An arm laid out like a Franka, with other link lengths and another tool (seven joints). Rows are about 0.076 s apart.
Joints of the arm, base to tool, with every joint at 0 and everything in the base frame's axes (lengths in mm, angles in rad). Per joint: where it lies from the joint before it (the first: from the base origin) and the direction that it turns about. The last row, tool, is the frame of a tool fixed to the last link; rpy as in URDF.
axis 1: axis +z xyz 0 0 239.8
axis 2: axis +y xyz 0 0 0
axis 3: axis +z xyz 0 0 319.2
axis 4: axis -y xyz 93.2 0 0
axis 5: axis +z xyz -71.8 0 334.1
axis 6: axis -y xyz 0 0 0
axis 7: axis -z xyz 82.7 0 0
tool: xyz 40 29 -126.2 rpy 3.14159 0.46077 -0.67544
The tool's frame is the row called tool.
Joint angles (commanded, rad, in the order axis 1, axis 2, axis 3, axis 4, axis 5, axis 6, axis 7), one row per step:
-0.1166 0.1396 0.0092 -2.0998 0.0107 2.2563 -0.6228
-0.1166 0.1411 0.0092 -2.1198 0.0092 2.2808 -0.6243
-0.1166 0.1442 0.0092 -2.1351 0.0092 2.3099 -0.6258
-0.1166 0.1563 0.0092 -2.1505 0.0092 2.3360 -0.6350
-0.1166 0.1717 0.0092 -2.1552 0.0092 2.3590 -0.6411
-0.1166 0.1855 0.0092 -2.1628 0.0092 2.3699 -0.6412
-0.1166 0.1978 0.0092 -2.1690 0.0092 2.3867 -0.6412
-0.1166 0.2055 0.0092 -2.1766 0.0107 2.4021 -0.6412
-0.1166 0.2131 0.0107 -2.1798 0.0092 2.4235 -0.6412
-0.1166 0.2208 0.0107 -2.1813 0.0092 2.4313 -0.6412
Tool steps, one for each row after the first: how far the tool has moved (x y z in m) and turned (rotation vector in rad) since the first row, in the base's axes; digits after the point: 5 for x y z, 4 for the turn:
-0.00258 0.00022 -0.00652 -0.0016 -0.0029 0.0022
-0.00333 0.00029 -0.01143 -0.0030 -0.0135 0.0035
-0.00484 0.00056 -0.02148 -0.0031 -0.0121 0.0125
-0.00365 0.00049 -0.02932 -0.0036 -0.0151 0.0184
-0.00469 0.00059 -0.03864 -0.0023 -0.0046 0.0185
-0.00470 0.00057 -0.04599 -0.0021 -0.0029 0.0183
-0.00528 0.00063 -0.05146 -0.0011 -0.0032 0.0171
-0.00388 0.00124 -0.05466 -0.0031 -0.0136 0.0195
-0.00362 0.00120 -0.05860 -0.0030 -0.0122 0.0194

